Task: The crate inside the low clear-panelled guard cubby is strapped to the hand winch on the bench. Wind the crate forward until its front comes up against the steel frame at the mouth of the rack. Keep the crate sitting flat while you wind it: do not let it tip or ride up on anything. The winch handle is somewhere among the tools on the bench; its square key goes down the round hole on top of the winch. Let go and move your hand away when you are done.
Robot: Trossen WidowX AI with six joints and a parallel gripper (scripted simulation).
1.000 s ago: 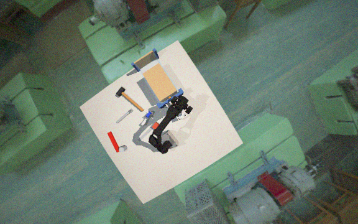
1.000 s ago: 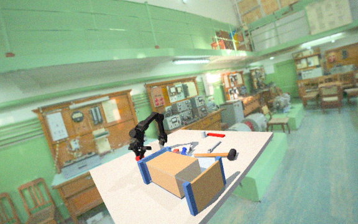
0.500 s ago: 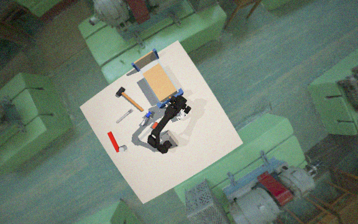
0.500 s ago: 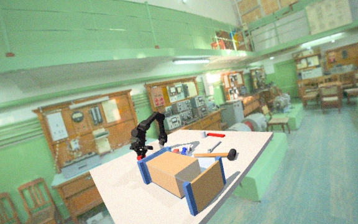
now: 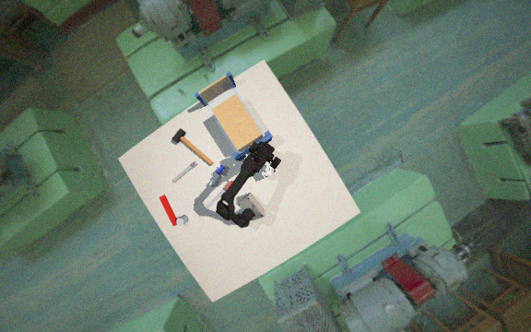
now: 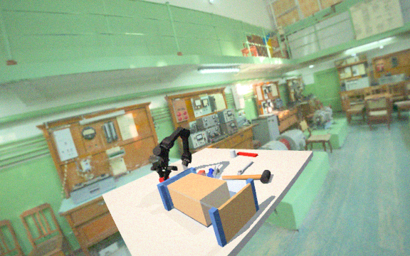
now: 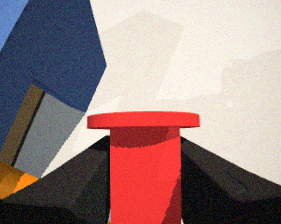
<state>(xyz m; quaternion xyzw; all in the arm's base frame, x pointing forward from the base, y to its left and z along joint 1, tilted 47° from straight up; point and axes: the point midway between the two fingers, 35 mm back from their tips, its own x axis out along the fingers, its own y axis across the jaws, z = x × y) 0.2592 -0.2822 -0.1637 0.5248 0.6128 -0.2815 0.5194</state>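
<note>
The blue steel frame lies 70 mm ahead of my gripper tip, 60 mm to the left of it and 30 mm below it. From my gripper tip the other things lie so: red knob: 20 mm to the left, 10 mm behind; winch: 110 mm behind, 100 mm below, 60 mm to the left; clear-panelled cubby: 310 mm ahead, 50 mm to the left, 20 mm below.
</note>
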